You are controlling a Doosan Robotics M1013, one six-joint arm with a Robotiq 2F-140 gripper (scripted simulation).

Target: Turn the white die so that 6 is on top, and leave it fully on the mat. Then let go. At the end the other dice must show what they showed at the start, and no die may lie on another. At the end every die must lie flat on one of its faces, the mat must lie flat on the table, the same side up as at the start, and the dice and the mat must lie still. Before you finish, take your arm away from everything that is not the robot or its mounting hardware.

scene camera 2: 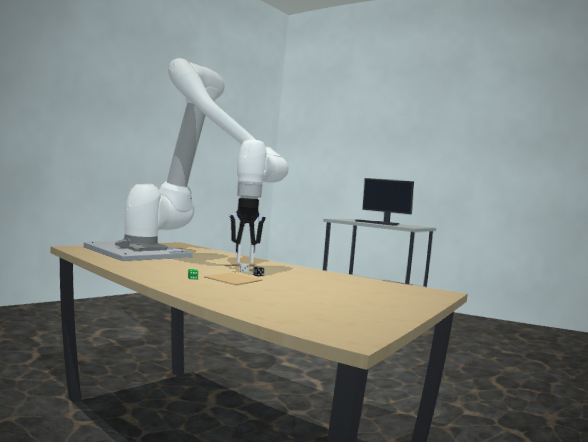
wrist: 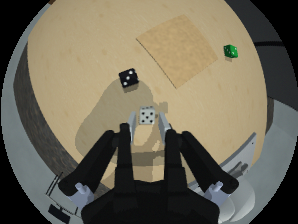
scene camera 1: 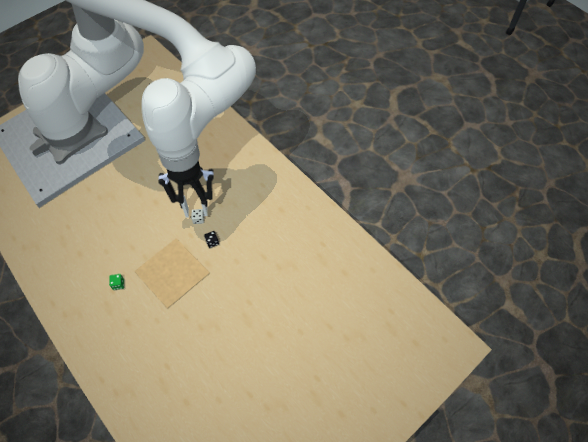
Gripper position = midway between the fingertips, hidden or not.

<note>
I see my gripper (scene camera 2: pixel 244 262) and a tan mat (scene camera 1: pixel 172 272).
The tan mat is seen too in the wrist view (wrist: pixel 179 48). My gripper also shows in the wrist view (wrist: pixel 147 118).
</note>
